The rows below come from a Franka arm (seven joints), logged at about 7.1 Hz.
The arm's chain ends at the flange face. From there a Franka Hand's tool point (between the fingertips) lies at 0.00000 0.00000 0.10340 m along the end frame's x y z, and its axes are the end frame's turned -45 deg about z.
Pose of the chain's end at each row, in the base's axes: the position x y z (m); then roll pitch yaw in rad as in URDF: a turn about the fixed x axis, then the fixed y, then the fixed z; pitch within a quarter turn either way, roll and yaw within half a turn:
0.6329 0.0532 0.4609 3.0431 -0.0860 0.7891
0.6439 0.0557 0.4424 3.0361 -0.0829 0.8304
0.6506 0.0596 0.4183 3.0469 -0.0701 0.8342
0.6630 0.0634 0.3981 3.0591 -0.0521 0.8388
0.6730 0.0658 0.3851 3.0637 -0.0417 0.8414
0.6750 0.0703 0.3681 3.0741 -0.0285 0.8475
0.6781 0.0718 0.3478 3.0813 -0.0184 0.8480
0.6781 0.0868 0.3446 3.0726 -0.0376 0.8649
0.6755 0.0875 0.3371 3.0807 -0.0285 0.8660
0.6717 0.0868 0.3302 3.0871 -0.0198 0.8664
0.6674 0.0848 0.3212 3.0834 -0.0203 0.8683
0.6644 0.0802 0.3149 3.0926 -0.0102 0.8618
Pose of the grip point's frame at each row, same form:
0.6463 0.0523 0.3584 3.0112 0.0085 1.5697
0.6577 0.0546 0.3399 3.0084 0.0156 1.6104
0.6627 0.0584 0.3156 3.0251 0.0172 1.6153
0.6729 0.0617 0.2952 3.0464 0.0214 1.6210
0.6819 0.0636 0.2821 3.0570 0.0255 1.6241
0.6822 0.0679 0.2650 3.0737 0.0275 1.6310
0.6840 0.0691 0.2446 3.0859 0.0296 1.6320
0.6860 0.0851 0.2415 3.0662 0.0221 1.6482
0.6822 0.0857 0.2339 3.0784 0.0229 1.6498
0.6773 0.0847 0.2270 3.0890 0.0245 1.6506
0.6733 0.0825 0.2180 3.0861 0.0268 1.6524
0.6689 0.0777 0.2116 3.0997 0.0274 1.6464

